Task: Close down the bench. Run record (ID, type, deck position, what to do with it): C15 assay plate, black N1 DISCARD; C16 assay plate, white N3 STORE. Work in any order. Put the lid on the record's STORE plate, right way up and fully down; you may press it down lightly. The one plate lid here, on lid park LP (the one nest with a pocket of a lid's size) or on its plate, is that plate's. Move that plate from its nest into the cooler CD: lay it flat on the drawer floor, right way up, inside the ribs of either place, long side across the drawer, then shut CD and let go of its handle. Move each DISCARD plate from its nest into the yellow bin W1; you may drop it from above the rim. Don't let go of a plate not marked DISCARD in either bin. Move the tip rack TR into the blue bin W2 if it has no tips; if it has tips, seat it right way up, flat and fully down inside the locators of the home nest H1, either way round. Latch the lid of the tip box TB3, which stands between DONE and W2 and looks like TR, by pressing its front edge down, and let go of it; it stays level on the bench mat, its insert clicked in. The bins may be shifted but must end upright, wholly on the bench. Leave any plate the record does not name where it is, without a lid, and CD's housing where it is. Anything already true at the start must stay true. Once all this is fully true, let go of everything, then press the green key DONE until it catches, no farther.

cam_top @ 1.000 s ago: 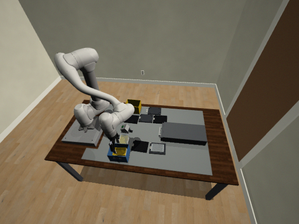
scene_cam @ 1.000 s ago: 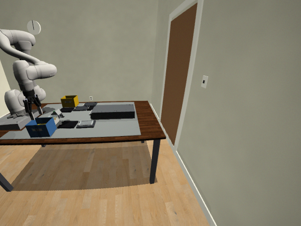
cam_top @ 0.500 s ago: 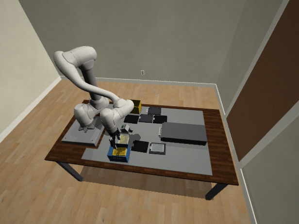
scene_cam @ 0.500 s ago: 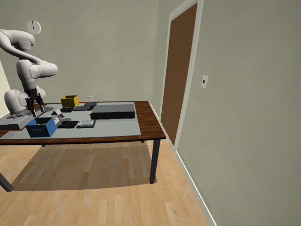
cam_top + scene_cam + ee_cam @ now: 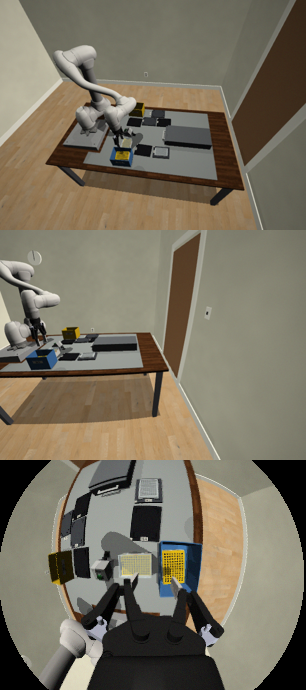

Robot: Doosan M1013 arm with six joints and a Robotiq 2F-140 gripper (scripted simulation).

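The done key block lies 3 cm ahead of my hand, 22 cm to the left of it and 14 cm below it. Round my hand: black nest: 19 cm ahead, 19 cm below; tip rack TR: 1 cm behind, 8 cm to the right, 15 cm below; blue bin W2: 8 cm to the right, 16 cm below.
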